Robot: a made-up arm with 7 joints. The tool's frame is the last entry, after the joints.
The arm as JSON. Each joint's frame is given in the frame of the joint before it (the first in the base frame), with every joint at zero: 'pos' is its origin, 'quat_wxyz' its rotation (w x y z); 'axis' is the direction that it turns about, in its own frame. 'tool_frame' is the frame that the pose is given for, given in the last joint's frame.
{
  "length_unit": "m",
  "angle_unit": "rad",
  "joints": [
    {
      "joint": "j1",
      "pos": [
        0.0,
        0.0,
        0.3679
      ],
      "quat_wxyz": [
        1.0,
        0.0,
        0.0,
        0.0
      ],
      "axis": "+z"
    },
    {
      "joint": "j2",
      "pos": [
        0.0,
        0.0,
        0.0
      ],
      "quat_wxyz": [
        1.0,
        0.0,
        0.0,
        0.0
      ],
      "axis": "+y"
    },
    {
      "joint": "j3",
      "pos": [
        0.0,
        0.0,
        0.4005
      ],
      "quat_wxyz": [
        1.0,
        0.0,
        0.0,
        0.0
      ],
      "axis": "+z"
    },
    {
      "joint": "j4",
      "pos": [
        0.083,
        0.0,
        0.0
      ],
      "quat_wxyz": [
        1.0,
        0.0,
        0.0,
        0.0
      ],
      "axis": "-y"
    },
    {
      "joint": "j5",
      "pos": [
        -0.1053,
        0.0,
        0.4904
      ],
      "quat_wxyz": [
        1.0,
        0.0,
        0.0,
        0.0
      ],
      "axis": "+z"
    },
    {
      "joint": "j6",
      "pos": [
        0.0,
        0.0,
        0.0
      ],
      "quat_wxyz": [
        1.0,
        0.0,
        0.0,
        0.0
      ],
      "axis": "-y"
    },
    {
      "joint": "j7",
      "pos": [
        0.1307,
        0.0,
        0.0
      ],
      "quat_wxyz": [
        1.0,
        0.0,
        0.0,
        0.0
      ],
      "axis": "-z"
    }
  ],
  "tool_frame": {
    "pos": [
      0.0,
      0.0,
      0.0
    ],
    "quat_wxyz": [
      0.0,
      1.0,
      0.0,
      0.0
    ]
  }
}
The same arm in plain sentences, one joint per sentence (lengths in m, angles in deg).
The arm has seven revolute joints in a row. What follows holds with every joint at zero, and every direction is one of the base frame's.
Joint 1 lies 0.3679 m along +z from the base frame's origin and turns about +z.
Joint 2 lies at the same point as joint 1 and turns about +y.
Joint 3 lies 0.4005 m along +z from joint 2 and turns about +z.
Joint 4 lies 0.083 m along +x from joint 3 and turns about -y.
Joint 5 lies 0.1053 m along -x and 0.4904 m along +z from joint 4 and turns about +z.
Joint 6 lies at the same point as joint 5 and turns about -y.
Joint 7 lies 0.1307 m along +x from joint 6 and turns about -z.
The tool frame, which is the frame that the pose is given for, lies at the same point as joint 7; its axes are the base frame's turned by roll 180, pitch 0 and yaw 0 deg (as in URDF: about the fixed x, then y, then z).

